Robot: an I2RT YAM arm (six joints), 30 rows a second.
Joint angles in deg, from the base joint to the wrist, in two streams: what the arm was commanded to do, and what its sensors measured. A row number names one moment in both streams.
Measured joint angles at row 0:
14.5, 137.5, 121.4, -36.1, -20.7, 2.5
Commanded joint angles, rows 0 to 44:
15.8, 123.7, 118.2, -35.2, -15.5, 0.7
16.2, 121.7, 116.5, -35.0, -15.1, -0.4
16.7, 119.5, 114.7, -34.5, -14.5, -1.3
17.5, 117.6, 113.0, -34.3, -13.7, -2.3
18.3, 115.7, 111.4, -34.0, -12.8, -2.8
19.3, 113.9, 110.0, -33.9, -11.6, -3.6
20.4, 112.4, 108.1, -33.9, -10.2, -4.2
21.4, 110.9, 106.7, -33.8, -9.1, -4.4
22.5, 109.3, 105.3, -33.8, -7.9, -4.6
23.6, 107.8, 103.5, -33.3, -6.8, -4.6
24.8, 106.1, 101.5, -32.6, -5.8, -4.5
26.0, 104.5, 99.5, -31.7, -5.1, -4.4
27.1, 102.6, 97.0, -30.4, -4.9, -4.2
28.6, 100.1, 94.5, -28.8, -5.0, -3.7
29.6, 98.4, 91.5, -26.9, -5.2, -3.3
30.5, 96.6, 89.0, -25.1, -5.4, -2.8
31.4, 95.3, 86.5, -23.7, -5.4, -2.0
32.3, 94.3, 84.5, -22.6, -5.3, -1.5
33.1, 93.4, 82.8, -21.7, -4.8, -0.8
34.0, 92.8, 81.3, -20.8, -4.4, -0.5
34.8, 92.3, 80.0, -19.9, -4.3, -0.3
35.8, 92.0, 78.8, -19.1, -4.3, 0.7
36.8, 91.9, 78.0, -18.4, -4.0, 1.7
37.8, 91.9, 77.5, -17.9, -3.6, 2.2
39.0, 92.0, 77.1, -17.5, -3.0, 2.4
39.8, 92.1, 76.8, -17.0, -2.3, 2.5
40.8, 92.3, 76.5, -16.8, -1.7, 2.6
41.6, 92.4, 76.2, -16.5, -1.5, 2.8
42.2, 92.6, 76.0, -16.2, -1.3, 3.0
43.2, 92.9, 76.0, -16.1, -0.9, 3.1
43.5, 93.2, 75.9, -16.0, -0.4, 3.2
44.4, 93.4, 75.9, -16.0, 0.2, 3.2
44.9, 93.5, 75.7, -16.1, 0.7, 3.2
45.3, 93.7, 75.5, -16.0, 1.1, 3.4
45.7, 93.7, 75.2, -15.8, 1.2, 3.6
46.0, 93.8, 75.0, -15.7, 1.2, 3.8
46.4, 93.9, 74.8, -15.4, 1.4, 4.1
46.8, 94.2, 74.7, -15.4, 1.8, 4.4
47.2, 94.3, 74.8, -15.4, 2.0, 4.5
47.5, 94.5, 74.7, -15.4, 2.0, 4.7
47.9, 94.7, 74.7, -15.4, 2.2, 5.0
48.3, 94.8, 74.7, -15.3, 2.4, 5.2
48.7, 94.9, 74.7, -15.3, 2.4, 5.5
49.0, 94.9, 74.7, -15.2, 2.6, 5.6
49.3, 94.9, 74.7, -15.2, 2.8, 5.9
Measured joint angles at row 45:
47.8, 94.1, 75.3, -16.6, 1.1, 4.2
